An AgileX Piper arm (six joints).
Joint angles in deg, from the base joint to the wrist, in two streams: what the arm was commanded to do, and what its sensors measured. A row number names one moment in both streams.
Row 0, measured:
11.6 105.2 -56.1 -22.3 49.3 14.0
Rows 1 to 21, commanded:
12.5 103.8 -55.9 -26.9 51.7 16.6
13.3 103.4 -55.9 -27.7 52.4 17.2
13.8 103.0 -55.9 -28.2 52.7 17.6
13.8 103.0 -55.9 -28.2 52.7 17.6
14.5 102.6 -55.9 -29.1 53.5 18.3
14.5 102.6 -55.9 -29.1 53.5 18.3
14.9 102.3 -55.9 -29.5 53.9 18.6
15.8 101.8 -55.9 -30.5 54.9 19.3
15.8 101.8 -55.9 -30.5 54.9 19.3
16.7 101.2 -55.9 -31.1 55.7 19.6
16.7 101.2 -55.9 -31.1 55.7 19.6
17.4 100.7 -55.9 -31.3 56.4 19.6
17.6 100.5 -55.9 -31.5 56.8 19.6
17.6 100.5 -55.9 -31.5 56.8 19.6
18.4 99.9 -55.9 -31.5 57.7 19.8
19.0 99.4 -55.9 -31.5 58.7 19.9
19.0 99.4 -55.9 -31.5 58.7 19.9
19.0 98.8 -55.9 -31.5 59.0 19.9
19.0 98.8 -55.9 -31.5 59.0 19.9
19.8 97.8 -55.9 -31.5 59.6 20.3
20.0 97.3 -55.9 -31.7 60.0 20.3
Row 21, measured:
19.3 99.2 -56.0 -28.7 57.0 19.3
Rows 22 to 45, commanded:
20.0 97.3 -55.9 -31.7 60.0 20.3
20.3 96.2 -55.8 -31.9 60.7 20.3
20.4 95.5 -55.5 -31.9 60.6 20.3
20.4 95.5 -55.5 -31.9 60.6 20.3
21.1 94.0 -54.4 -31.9 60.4 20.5
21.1 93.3 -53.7 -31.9 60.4 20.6
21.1 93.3 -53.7 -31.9 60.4 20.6
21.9 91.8 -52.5 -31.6 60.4 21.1
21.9 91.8 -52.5 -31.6 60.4 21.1
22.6 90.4 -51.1 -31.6 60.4 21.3
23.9 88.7 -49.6 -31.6 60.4 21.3
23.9 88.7 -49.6 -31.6 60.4 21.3
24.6 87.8 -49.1 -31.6 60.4 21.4
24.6 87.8 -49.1 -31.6 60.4 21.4
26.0 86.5 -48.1 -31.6 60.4 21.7
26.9 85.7 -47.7 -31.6 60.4 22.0
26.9 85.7 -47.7 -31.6 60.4 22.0
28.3 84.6 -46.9 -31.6 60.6 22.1
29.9 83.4 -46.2 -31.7 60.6 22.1
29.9 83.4 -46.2 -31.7 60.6 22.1
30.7 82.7 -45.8 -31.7 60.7 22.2
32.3 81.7 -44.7 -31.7 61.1 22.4
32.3 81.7 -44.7 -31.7 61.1 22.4
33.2 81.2 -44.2 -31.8 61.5 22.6
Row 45, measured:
31.1 82.8 -45.4 -28.7 59.3 21.3
